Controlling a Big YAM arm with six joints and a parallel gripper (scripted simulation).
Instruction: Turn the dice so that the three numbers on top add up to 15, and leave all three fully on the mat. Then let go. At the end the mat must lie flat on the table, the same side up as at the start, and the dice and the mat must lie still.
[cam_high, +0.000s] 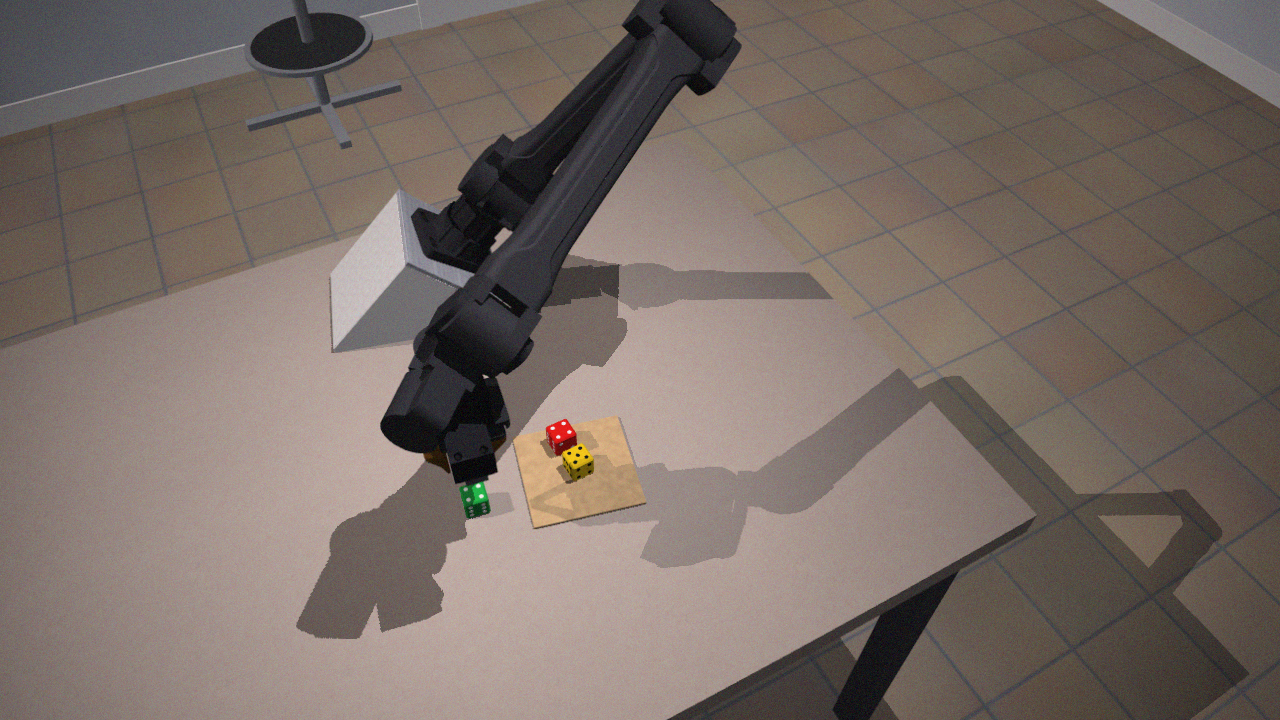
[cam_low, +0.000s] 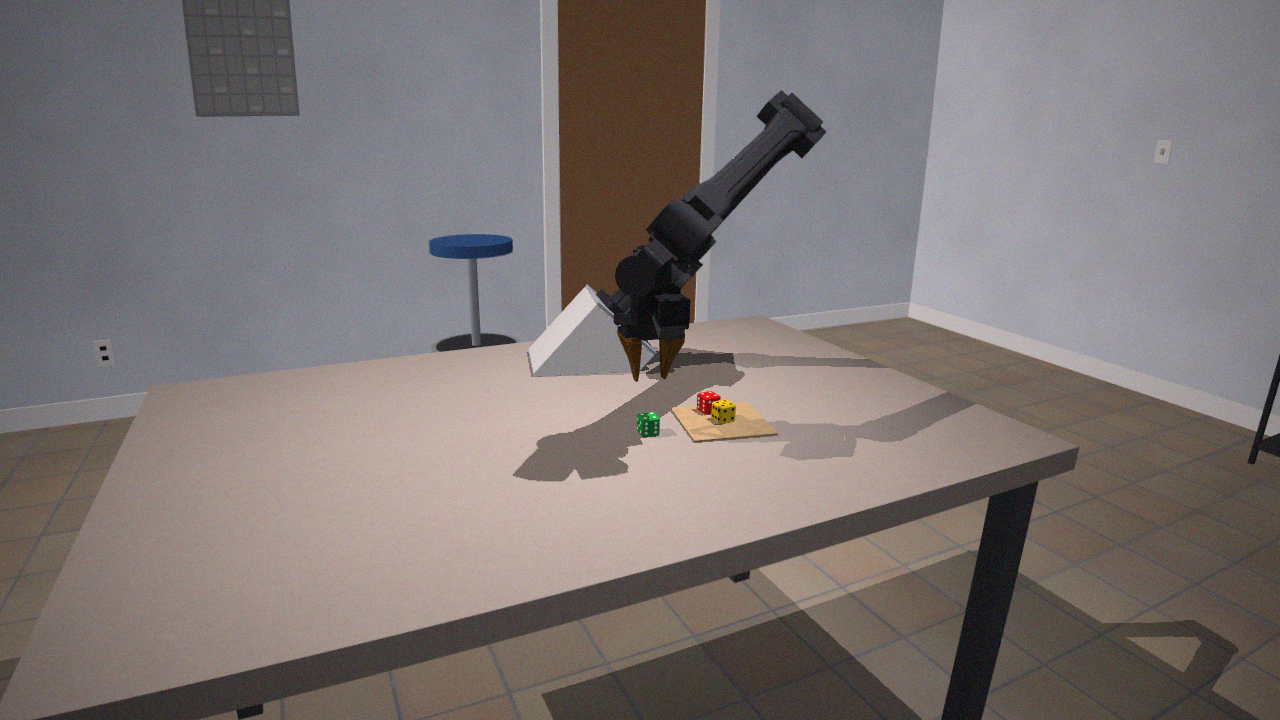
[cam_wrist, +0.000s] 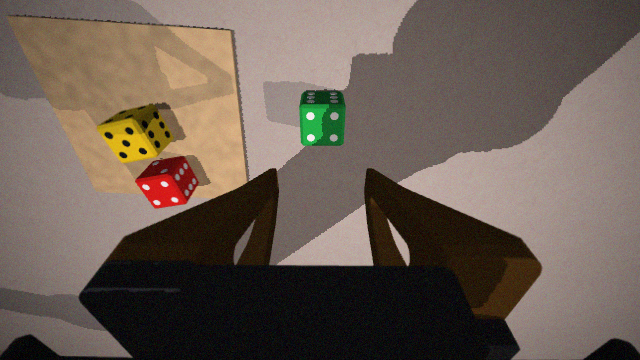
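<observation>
Right now the green die is 80 mm below my hand. Also, from my hand: yellow die (130 mm to the left, 80 mm below); tan mat (10 mm behind, 130 mm to the left, 100 mm below); red die (50 mm behind, 130 mm to the left, 80 mm below).
</observation>
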